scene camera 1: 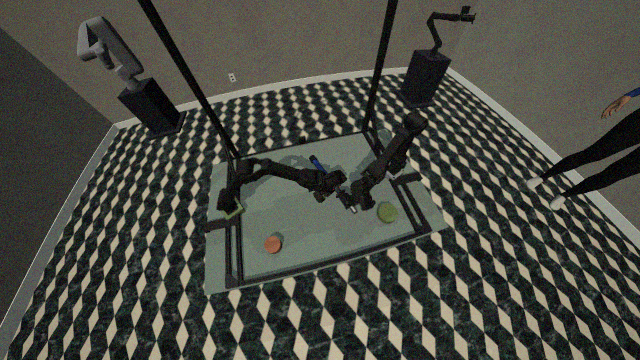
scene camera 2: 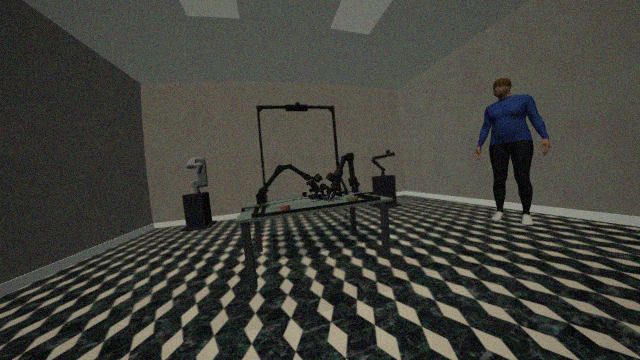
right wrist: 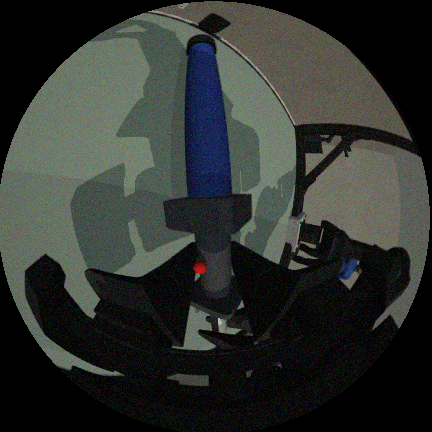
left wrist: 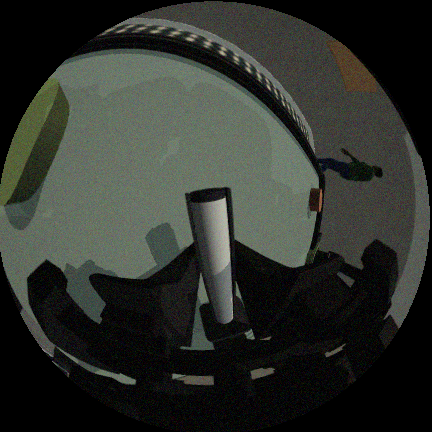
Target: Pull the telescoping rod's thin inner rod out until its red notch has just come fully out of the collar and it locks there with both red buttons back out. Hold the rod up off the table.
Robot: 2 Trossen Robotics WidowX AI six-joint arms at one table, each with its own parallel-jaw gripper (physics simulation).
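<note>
The rod's blue handle (scene camera 1: 317, 165) (right wrist: 207, 125) has a dark guard (right wrist: 207, 212). My right gripper (right wrist: 212, 246) is shut on the dark section below the guard. One red button (right wrist: 200, 268) shows beside its finger. The pale inner rod (left wrist: 212, 235) (scene camera 1: 353, 209) with a dark end cap runs out of the dark collar (left wrist: 210, 330). My left gripper (left wrist: 213, 244) has its fingers against both sides of the inner rod, a short way from the collar. The rod's shadow lies apart from it on the table. No red notch shows; the second button is hidden.
A green disc (scene camera 1: 387, 212) (left wrist: 30, 140) lies on the table near the inner rod's end, at the right in scene camera 1. An orange disc (scene camera 1: 272, 244) (left wrist: 315, 200) (scene camera 2: 285, 207) lies at the front left there. Black frame posts (scene camera 1: 382, 60) rise behind. Both arms meet close together over the table.
</note>
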